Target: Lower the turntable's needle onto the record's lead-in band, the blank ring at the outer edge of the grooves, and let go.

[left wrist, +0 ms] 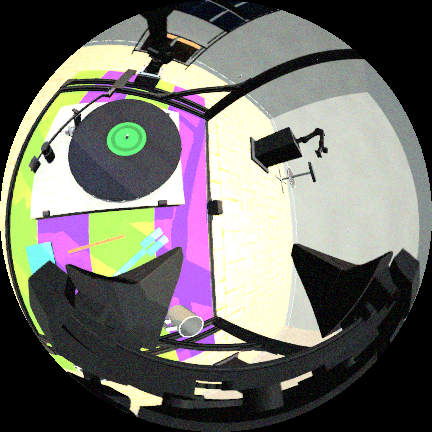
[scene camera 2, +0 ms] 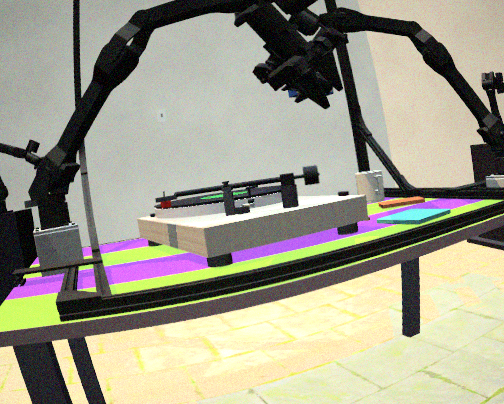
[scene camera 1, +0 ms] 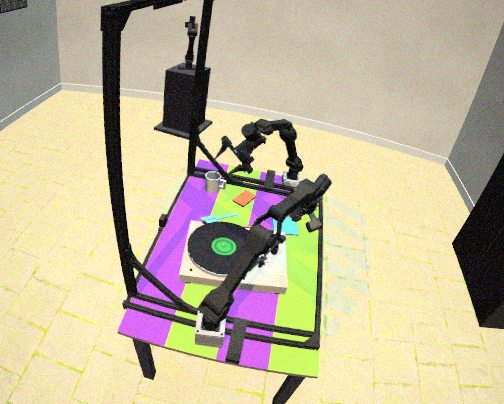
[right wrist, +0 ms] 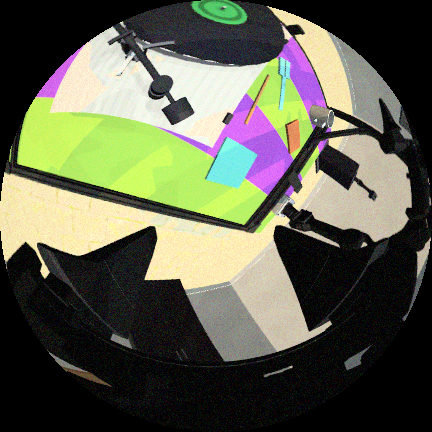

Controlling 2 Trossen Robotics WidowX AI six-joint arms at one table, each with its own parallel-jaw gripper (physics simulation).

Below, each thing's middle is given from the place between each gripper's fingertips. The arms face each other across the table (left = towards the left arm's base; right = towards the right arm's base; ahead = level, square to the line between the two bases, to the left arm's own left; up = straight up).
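Tonearm point(scene camera 2: 310, 173): my right hand 9 cm past it, 17 cm to the left of it, 13 cm above it. From my right hand: turntable point(scene camera 2: 215, 230) 16 cm to the right, 21 cm behind, 17 cm below; black record point(scene camera 1: 205, 244) 18 cm to the right, 26 cm behind, 15 cm below; white mug point(left wrist: 187, 323) 26 cm to the left, 50 cm behind, 19 cm below.
Black record: my left hand 21 cm to the left of it, 13 cm short of it, 22 cm above it. From my left hand: white mug 23 cm to the left, 11 cm behind, 27 cm below; turntable 19 cm to the right, 18 cm ahead, 25 cm below; tonearm 20 cm to the right, 30 cm ahead, 20 cm below.
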